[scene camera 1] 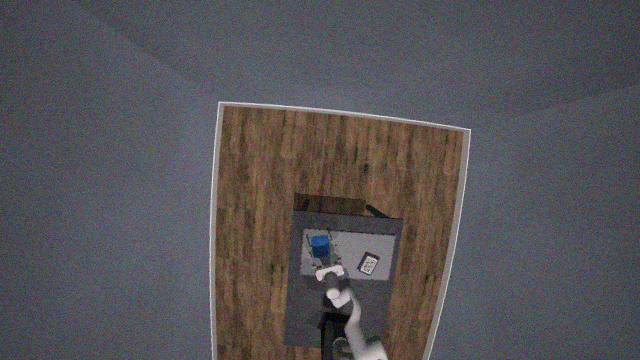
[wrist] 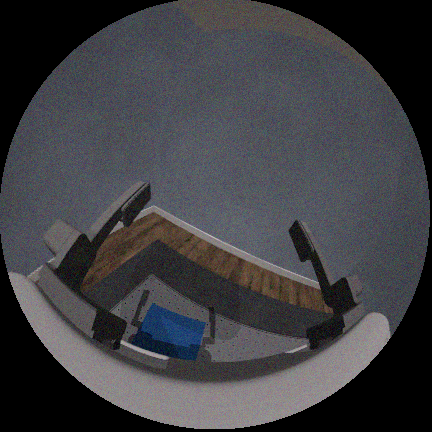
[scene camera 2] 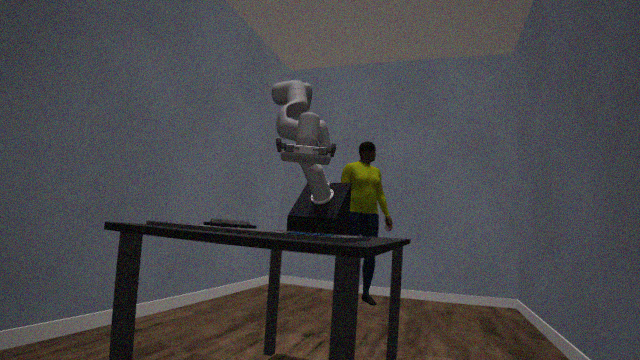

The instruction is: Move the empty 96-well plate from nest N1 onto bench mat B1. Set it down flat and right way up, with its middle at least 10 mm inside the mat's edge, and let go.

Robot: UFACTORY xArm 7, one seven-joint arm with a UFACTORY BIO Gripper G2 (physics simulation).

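Where they show: hand at its tool point: (scene camera 1: 323,251) (wrist: 227,223) (scene camera 2: 306,146); arm's base at its link origin: (scene camera 2: 322,196).
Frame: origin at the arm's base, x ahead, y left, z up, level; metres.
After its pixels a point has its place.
Note:
The pale 96-well plate (scene camera 1: 369,263) {z -0.162, x 0.614, y -0.031 m} (scene camera 2: 230,221) {z -0.164, x 0.636, y 0.006 m} sits in the black-rimmed nest N1 (scene camera 1: 361,263) (scene camera 2: 250,226), on the right of the grey board in scene camera 1. Blue bench mat B1 (scene camera 1: 320,246) {z -0.183, x 0.623, y 0.361 m} (wrist: 175,325) {z -0.182, x 0.672, y 0.378 m} lies on the left of the board; it shows as a thin blue strip in scene camera 2. My gripper (scene camera 1: 323,248) {z 0.075, x 0.709, y 0.373 m} (scene camera 2: 306,148) (wrist: 220,212) {z 0.075, x 0.709, y 0.373 m} is open and empty, high above the table on the mat's side, well apart from the plate. Its fingers point roughly level, out over the mat. The plate does not show in the wrist view.
The grey perforated board (scene camera 1: 350,242) {z -0.184, x 0.721, y 0.157 m} (wrist: 240,340) {z -0.185, x 0.736, y 0.246 m} lies on the dark table (scene camera 1: 305,310) {z -0.198, x 0.050, y 0.298 m} (scene camera 2: 175,232) {z -0.205, x 0.940, y 0.114 m} (wrist: 200,272) {z -0.198, x 0.838, y 0.446 m}. The black arm base (scene camera 2: 320,222) {z -0.138, x 0.099, y 0.059 m} stands behind the table in scene camera 2. A person in a yellow top (scene camera 2: 365,187) stands beyond, beside the base in that view.

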